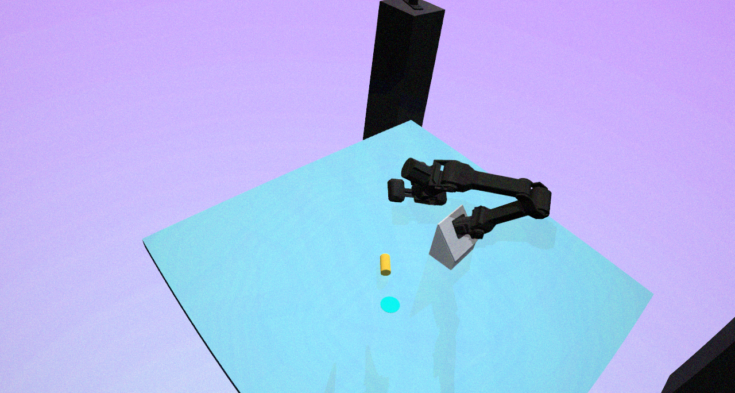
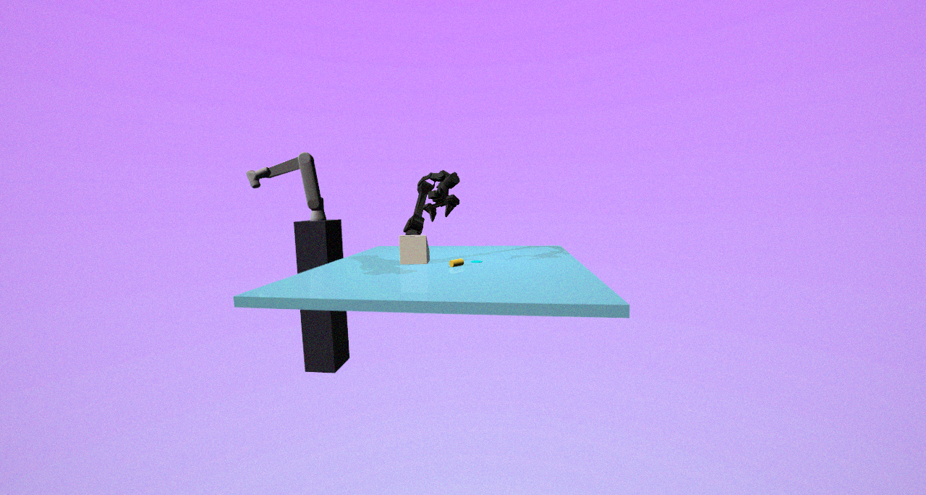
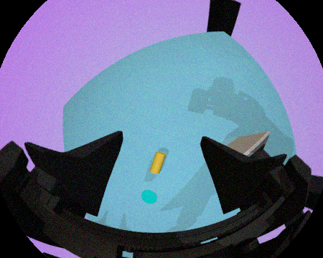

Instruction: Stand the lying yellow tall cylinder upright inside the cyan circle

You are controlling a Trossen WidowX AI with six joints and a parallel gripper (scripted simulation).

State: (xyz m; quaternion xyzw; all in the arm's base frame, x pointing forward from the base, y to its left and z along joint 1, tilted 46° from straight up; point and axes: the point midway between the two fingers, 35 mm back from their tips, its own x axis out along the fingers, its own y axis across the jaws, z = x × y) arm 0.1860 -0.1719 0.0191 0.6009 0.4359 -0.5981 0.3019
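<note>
Now: the yellow cylinder 7 cm ahead of my gripper tip, 4 cm to the left of it and 21 cm below it. From my gripper tip the other things lie so: cyan circle (16 cm ahead, 15 cm to the left, 23 cm below).
</note>
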